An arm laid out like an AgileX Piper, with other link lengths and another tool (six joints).
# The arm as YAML. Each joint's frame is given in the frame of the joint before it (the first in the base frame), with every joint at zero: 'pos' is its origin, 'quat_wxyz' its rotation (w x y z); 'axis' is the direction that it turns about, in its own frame. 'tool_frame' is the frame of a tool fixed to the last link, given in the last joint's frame.
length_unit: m
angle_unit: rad
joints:
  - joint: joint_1
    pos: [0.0, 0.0, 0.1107]
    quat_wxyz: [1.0, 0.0, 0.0, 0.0]
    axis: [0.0, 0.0, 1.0]
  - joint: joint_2
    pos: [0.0, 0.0, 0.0]
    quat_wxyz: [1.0, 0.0, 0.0, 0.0]
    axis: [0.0, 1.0, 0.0]
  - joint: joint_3
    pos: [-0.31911, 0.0, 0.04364]
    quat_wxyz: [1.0, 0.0, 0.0, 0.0]
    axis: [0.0, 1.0, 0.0]
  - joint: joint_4
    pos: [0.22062, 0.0, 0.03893]
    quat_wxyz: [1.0, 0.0, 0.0, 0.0]
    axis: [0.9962, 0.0, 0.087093]
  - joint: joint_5
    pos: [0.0, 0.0, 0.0]
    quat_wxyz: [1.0, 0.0, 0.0, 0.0]
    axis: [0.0, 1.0, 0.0]
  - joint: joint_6
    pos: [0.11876, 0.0, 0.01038]
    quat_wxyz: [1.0, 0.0, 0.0, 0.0]
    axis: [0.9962, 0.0, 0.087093]
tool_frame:
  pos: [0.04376, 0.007, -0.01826]
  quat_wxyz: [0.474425, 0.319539, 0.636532, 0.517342]
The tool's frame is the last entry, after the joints.
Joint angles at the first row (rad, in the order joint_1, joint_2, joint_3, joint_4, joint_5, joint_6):
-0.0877, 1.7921, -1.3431, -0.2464, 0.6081, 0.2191
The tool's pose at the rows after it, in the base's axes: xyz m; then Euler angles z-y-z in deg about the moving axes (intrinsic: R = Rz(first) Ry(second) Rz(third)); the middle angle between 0 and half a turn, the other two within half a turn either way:
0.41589, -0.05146, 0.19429, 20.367, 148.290, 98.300
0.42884, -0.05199, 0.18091, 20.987, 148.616, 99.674
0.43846, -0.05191, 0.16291, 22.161, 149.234, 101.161
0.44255, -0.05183, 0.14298, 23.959, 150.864, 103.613
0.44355, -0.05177, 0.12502, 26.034, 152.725, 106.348
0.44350, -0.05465, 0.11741, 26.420, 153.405, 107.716
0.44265, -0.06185, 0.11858, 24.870, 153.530, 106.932
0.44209, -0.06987, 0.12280, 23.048, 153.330, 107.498
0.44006, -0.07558, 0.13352, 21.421, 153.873, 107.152
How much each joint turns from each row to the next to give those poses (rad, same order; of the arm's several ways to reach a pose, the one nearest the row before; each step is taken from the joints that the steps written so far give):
0.0000, 0.0653, -0.0452, 0.0000, -0.0021, 0.0133
0.0000, 0.0555, -0.0335, 0.0000, -0.0098, 0.0144
0.0000, 0.0529, -0.0122, 0.0000, -0.0245, 0.0087
0.0000, 0.0479, -0.0027, -0.0004, -0.0092, 0.0093
0.0000, 0.0403, 0.0001, -0.0001, 0.0000, 0.0068
-0.0064, 0.0171, -0.0001, -0.0020, 0.0000, 0.0104
-0.0140, -0.0017, -0.0016, -0.0103, 0.0030, 0.0064
-0.0170, -0.0035, -0.0143, -0.0025, 0.0210, 0.0230
-0.0091, -0.0138, -0.0273, -0.0030, 0.0503, 0.0043

